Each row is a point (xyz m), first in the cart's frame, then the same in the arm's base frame.
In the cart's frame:
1: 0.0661 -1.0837 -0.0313
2: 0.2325 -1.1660 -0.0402
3: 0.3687 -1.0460 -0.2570
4: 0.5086 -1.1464 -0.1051
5: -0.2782 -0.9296 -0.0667
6: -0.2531 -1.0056 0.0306
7: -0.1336 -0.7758 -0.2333
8: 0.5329 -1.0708 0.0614
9: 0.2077 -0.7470 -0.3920
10: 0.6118 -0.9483 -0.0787
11: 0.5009 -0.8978 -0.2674
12: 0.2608 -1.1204 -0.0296
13: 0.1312 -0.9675 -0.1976
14: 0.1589 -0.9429 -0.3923
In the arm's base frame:
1: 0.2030 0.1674 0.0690
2: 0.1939 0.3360 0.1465
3: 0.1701 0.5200 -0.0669
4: 0.0960 0.6027 0.1341
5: 0.2631 -0.1559 -0.1193
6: 0.2520 -0.1574 0.0062
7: 0.1838 0.0074 -0.3177
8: -0.0607 0.5388 0.2076
9: 0.1032 0.3685 -0.3927
10: -0.1039 0.6398 0.0380
11: 0.0133 0.6089 -0.1511
12: 0.1434 0.3467 0.1284
13: 0.1847 0.2684 -0.1177
14: 0.2634 0.3682 -0.2698

